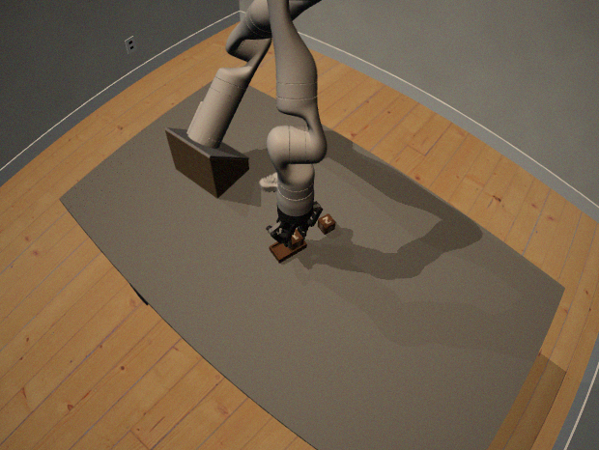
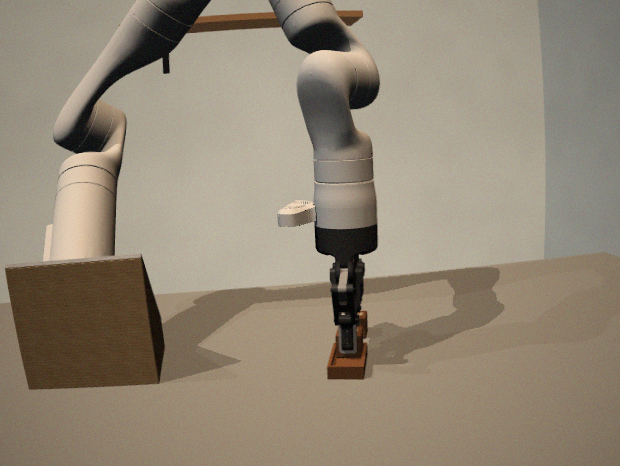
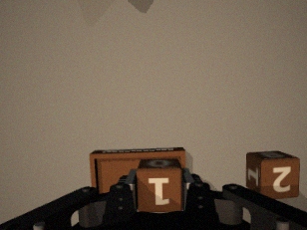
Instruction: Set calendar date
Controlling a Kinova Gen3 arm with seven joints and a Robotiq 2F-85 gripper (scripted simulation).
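The brown tray lies 2 cm to the right of my hand and 3 cm below it. From my hand the other things lie so: brown cube (2 cm ahead, 9 cm to the left, 2 cm below).
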